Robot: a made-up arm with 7 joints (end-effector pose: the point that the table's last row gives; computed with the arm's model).
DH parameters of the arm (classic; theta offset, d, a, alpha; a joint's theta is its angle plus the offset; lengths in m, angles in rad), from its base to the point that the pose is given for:
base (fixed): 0 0.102 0 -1.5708
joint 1: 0 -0.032 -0.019 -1.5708
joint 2: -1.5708 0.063 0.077 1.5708
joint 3: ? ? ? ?
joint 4: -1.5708 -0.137 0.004 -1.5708
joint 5: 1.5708 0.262 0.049 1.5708
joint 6: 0 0.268 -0.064 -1.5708
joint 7: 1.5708 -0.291 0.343 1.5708
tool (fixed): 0 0.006 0 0
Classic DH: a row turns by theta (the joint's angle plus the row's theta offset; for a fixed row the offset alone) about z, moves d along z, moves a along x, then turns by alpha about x.
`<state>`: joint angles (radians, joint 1 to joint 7).
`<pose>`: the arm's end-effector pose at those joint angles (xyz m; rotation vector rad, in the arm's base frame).
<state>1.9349 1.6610 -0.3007 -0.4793 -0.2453 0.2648 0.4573</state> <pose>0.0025 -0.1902 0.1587 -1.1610 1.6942 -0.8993</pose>
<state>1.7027 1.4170 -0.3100 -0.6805 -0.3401 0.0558 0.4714</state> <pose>-0.0668 -0.1890 0.0483 -0.5025 1.4838 -0.6750</pose>
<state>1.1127 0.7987 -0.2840 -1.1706 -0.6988 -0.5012 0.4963</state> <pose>0.0396 0.1257 -0.1232 0.8607 0.6585 0.2807</pose>
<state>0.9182 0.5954 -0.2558 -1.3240 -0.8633 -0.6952 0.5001</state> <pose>0.0542 0.2609 -0.0262 1.2125 0.3761 0.7217</pose>
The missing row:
joint 3: 0 -0.077 -0.04 -1.5708
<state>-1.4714 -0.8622 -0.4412 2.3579 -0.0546 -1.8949 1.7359</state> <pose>0.2564 0.4367 0.7764 1.2841 -0.8731 1.4245</pose>
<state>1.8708 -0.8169 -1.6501 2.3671 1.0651 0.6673 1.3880</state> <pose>0.0934 -0.1383 -0.1058 -0.3417 -0.1210 0.3049</pose>
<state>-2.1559 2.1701 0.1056 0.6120 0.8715 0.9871 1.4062</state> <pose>-0.2420 0.1102 -0.0659 1.6463 0.9168 1.0148</pose>
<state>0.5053 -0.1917 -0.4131 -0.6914 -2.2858 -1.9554 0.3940</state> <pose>-0.0863 0.2814 0.5612 1.7446 -1.5834 2.0198</pose>
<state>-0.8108 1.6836 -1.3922 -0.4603 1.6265 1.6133 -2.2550</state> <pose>-0.7360 -0.1675 0.1646 -0.5287 -2.7711 0.4461</pose>
